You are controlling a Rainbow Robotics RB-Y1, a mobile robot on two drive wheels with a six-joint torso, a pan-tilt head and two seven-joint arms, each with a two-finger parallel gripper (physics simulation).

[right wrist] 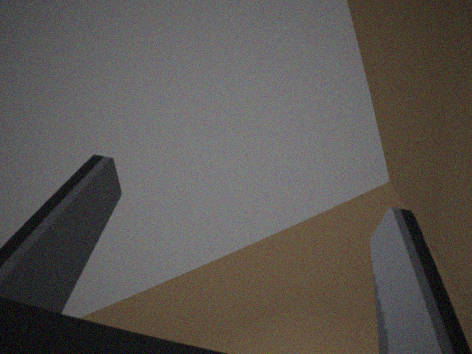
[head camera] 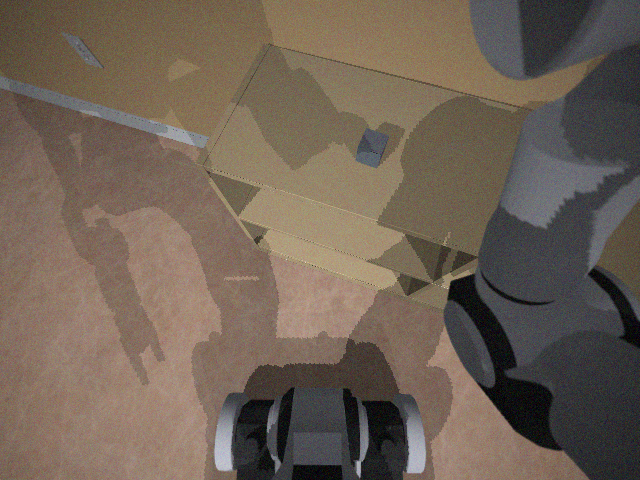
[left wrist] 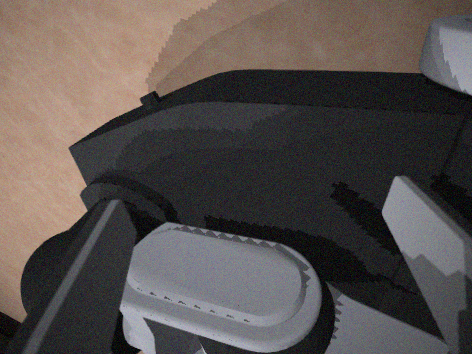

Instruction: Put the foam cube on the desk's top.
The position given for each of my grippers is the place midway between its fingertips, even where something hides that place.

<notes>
In view: my left gripper (left wrist: 258,205), my right gripper (right wrist: 244,199), a grey foam cube (head camera: 372,145) and a tan shelf unit (head camera: 282,157).
The right wrist view does not show the grey foam cube: it is out of frame. The left wrist view does not show the grey foam cube: it is out of frame.
</notes>
